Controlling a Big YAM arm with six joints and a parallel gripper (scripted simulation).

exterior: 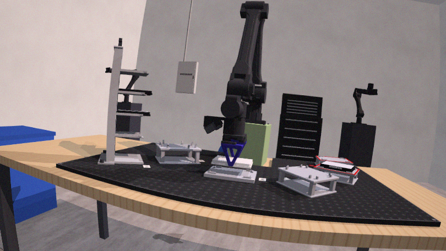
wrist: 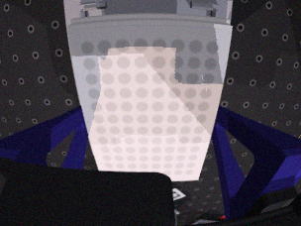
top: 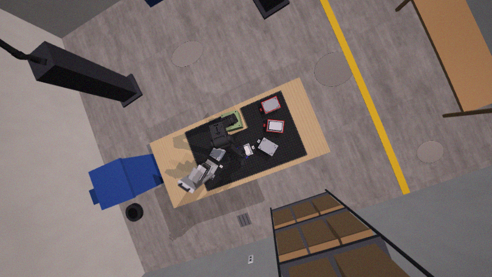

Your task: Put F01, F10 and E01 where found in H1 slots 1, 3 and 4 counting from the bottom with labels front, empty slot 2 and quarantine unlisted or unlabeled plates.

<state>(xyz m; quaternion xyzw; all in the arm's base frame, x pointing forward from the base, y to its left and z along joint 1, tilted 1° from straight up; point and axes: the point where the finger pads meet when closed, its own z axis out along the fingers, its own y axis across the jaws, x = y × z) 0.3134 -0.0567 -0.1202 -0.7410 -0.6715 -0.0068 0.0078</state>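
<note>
Right now the flat grey nest is 50 mm below my hand. Round my hand: white well plate right at my hand; A1 corner mark 70 mm to the left, 60 mm ahead, 40 mm below; N6 tag 110 mm to the left, 50 mm below, 10 mm ahead.
</note>
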